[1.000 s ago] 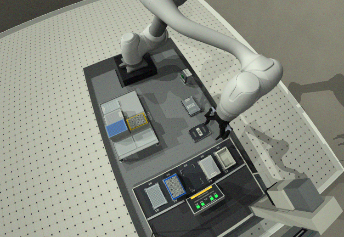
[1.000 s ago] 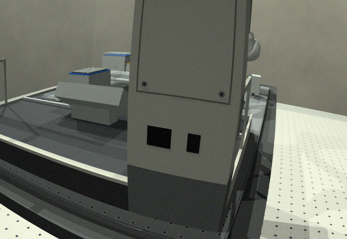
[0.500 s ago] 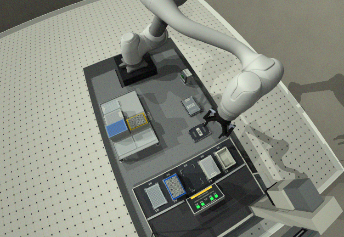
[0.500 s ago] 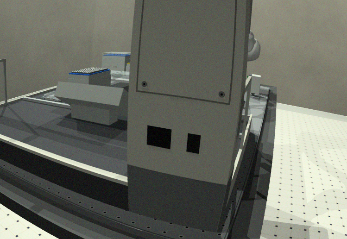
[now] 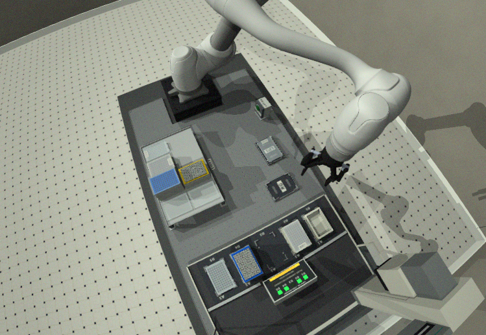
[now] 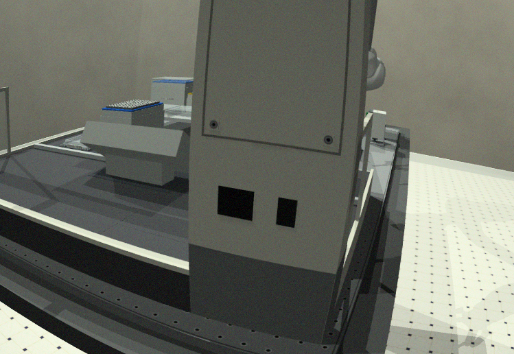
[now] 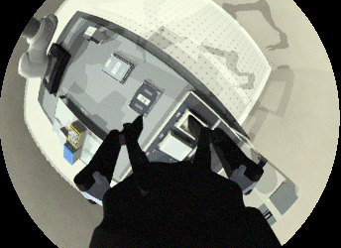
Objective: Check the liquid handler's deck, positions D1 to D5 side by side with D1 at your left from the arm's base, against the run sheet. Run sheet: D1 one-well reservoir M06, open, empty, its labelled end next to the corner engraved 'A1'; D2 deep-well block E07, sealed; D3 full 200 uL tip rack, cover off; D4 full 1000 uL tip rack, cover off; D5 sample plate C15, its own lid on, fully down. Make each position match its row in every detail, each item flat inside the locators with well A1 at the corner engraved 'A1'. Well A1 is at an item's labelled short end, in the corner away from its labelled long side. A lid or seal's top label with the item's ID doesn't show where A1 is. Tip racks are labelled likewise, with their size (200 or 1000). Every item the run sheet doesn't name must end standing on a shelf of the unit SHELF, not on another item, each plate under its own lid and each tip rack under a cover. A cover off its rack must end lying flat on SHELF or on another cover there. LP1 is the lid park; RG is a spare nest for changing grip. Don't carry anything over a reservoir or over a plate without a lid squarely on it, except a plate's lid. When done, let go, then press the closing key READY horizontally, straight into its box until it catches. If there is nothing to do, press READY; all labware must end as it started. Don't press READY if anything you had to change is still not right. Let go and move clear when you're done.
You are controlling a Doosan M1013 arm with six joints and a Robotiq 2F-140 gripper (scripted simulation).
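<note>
My gripper is now 30 cm above the flat lid, 29 cm past it and 1 cm to the right of it. Round my hand: one-well reservoir 25 cm below, 16 cm ahead; sealed deep-well block 24 cm below, 16 cm ahead, 12 cm to the right; spare nest 31 cm below, 9 cm behind, 4 cm to the right.
</note>
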